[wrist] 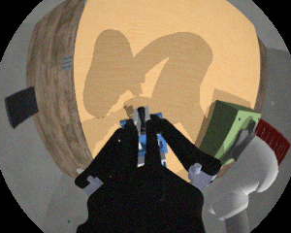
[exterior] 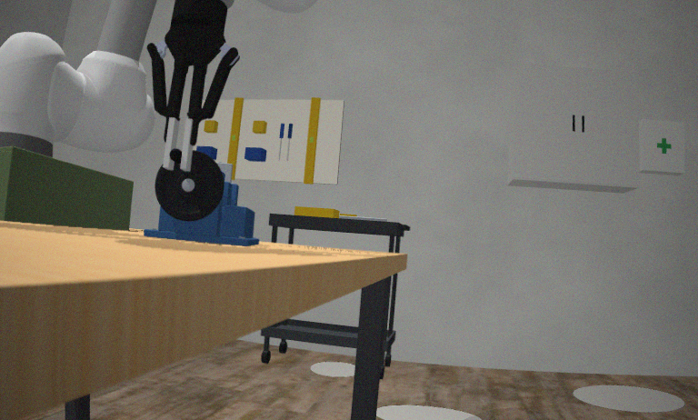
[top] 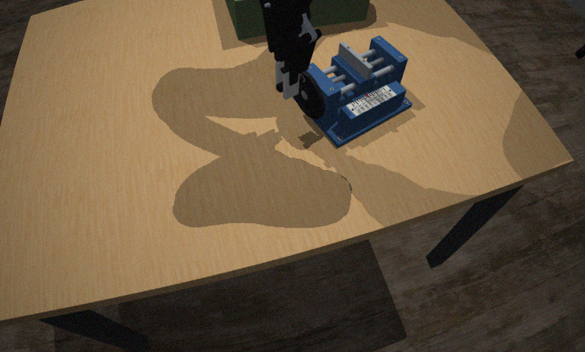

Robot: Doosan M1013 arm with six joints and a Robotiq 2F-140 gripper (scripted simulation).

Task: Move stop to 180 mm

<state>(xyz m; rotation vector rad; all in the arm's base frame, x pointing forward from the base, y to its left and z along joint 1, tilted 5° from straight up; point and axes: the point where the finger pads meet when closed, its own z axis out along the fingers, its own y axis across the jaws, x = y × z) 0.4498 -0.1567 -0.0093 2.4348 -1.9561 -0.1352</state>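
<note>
My hand is 14 cm to the right of the stop plate, 3 cm above it and 1 cm past it. From my hand the other things lie so: handwheel (2 cm to the left, 2 cm below).
</note>
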